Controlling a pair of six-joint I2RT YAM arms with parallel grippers.
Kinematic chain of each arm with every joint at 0, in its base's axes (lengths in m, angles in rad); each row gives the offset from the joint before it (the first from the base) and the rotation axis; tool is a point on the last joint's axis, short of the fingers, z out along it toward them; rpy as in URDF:
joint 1: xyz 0 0 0.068 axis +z
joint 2: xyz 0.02 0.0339 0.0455 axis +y
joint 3: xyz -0.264 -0.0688 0 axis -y
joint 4: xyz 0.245 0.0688 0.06 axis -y
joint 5: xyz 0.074 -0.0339 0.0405 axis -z
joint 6: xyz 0.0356 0 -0.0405 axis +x
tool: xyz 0 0 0 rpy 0 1.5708 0
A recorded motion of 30 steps. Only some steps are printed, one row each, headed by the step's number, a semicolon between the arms.
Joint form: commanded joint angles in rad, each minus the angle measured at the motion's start. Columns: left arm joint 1, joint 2, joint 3, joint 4, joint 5, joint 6; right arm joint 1, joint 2, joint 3, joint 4, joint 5, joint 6.
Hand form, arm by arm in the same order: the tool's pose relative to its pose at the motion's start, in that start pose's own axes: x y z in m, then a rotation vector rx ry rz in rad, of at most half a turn. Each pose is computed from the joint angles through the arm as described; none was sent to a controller.
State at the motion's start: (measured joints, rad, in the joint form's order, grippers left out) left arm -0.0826 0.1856 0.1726 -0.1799 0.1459 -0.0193; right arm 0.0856 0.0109 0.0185 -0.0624 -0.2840 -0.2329
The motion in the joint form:
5: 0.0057 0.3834 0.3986 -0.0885 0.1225 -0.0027; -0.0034 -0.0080 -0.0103 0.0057 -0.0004 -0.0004
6: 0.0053 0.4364 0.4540 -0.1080 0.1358 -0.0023; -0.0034 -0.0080 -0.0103 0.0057 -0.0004 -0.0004
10: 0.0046 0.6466 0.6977 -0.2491 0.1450 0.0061; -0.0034 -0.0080 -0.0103 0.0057 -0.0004 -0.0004
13: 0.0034 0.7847 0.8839 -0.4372 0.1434 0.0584; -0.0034 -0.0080 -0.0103 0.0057 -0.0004 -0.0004
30: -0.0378 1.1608 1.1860 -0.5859 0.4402 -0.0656; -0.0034 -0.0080 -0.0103 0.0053 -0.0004 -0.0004
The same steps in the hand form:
5: -0.0944 -0.0029 0.0160 0.1154 0.0739 -0.0190; 0.0023 0.0001 0.0002 0.0037 -0.0025 -0.0012
6: -0.1060 -0.0029 0.0210 0.1287 0.0908 -0.0227; 0.0023 0.0001 0.0002 0.0037 -0.0025 -0.0012
10: -0.1498 -0.0007 0.0435 0.1370 0.1954 -0.0382; 0.0023 0.0001 0.0002 0.0037 -0.0025 -0.0012
13: -0.1736 0.0007 0.0573 0.1421 0.3286 -0.0164; 0.0023 0.0001 0.0002 0.0037 -0.0025 -0.0012
30: -0.1936 -0.0094 0.1342 0.4346 0.5587 -0.2489; 0.0024 0.0001 0.0002 0.0036 -0.0022 -0.0011

